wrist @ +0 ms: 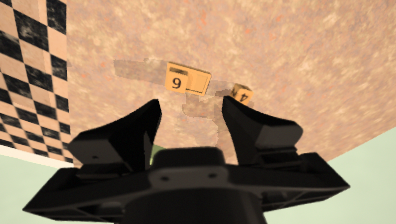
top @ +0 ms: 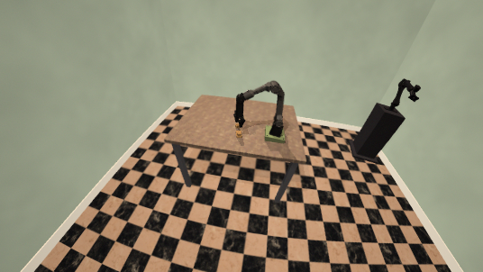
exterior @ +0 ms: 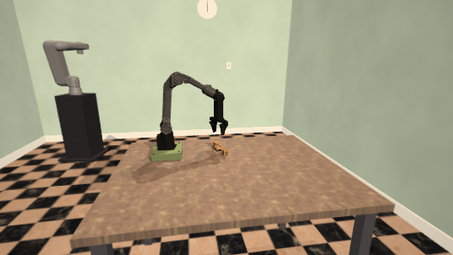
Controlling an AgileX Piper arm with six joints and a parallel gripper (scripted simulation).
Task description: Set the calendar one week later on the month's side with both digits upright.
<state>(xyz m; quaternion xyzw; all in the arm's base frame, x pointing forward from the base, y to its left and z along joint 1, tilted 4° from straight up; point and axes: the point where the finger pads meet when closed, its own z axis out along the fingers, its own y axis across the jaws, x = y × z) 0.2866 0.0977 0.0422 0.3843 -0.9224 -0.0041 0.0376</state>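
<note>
The orange tray lies 100 mm below my hand and 10 mm behind it.
</note>
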